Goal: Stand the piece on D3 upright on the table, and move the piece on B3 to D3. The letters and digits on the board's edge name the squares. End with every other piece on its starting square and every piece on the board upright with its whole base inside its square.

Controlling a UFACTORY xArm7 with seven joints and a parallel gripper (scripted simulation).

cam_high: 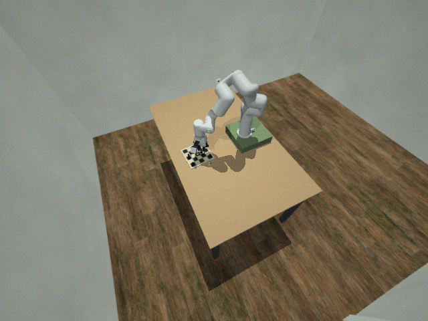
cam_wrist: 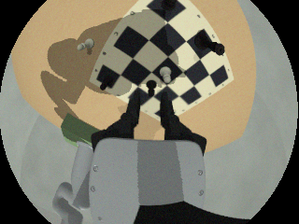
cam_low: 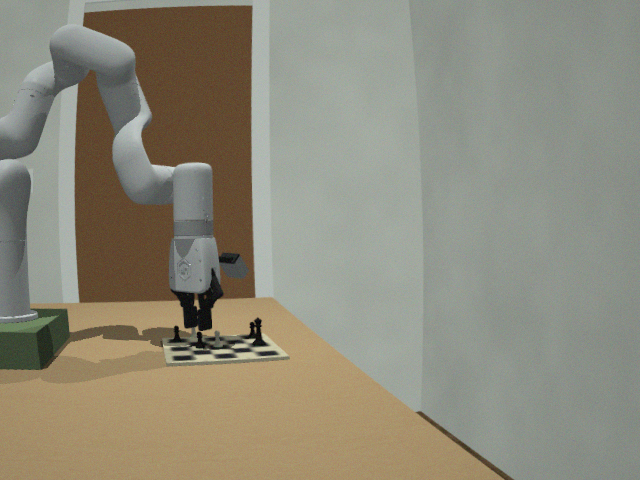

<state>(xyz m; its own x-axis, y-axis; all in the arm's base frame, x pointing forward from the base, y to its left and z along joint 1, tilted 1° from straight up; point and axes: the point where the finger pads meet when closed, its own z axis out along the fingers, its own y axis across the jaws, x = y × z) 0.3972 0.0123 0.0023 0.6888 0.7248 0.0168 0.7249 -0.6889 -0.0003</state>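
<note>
My gripper is now 60 mm above the small chessboard and 40 mm short of it. Round my hand: tall black piece: 120 mm ahead, 30 mm below, 10 mm to the left.
</note>
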